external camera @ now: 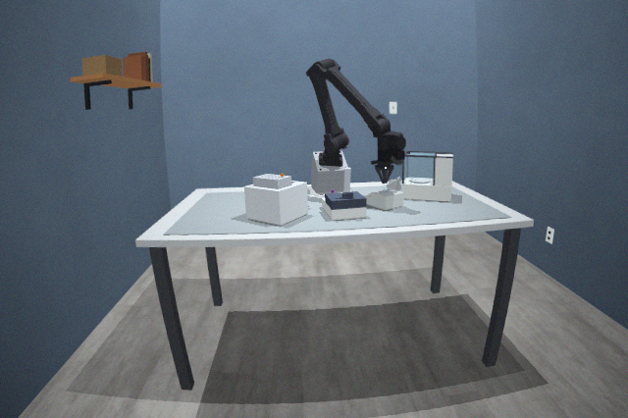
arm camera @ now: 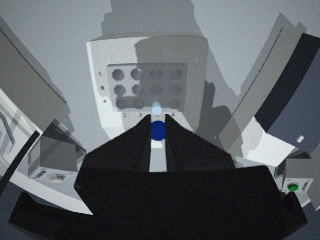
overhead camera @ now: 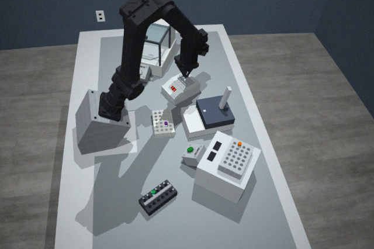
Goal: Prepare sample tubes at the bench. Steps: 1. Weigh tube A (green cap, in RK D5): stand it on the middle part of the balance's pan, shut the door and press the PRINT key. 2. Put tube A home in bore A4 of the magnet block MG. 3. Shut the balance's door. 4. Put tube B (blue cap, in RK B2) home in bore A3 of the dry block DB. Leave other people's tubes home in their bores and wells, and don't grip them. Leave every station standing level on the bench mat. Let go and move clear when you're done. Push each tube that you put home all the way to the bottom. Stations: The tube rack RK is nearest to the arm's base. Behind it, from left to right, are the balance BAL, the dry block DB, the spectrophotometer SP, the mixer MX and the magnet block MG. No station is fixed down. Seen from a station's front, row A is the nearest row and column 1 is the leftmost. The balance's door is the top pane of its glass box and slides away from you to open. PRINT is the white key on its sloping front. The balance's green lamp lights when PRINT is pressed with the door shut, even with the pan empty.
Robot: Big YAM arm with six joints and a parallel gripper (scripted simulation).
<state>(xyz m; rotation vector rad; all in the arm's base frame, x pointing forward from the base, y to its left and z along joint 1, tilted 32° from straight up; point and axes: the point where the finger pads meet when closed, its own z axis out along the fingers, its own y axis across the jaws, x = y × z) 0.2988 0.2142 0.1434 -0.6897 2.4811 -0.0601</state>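
The tube B lies 20 mm below my hand. Also, from my hand: white tube rack: 200 mm to the right, 110 mm behind, 90 mm below; balance door: 180 mm to the left, 170 mm behind, 100 mm above; dry block DB: 80 mm below, 20 mm behind.
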